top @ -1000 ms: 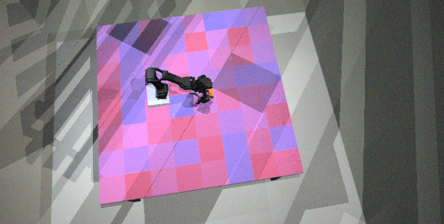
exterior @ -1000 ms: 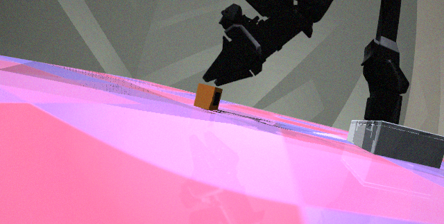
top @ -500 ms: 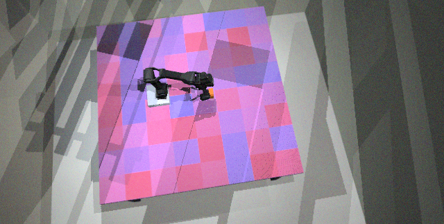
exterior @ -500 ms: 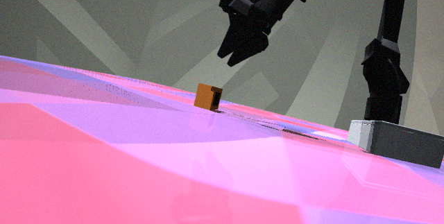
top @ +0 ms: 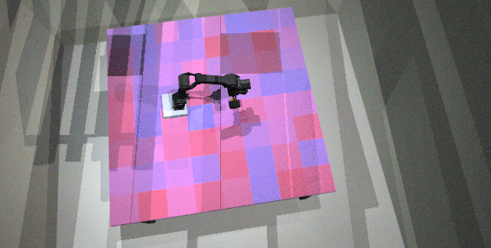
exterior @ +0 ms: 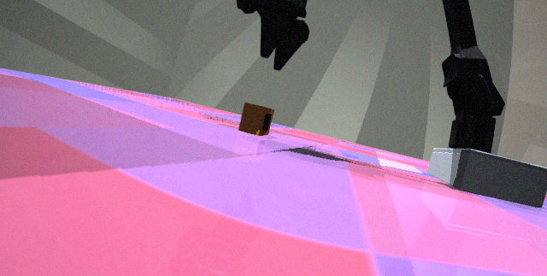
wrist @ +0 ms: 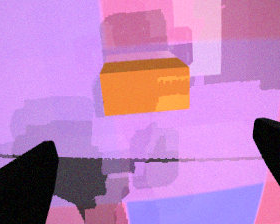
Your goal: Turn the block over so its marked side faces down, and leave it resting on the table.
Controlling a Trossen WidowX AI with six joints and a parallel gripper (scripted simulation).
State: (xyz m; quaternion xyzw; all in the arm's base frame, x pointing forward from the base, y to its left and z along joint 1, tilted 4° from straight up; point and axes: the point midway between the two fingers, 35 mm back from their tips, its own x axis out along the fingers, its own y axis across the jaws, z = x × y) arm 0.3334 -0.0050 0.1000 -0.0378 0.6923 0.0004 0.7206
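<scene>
Right now my gripper tip is 8 cm above the orange block and 1 cm past it.
</scene>
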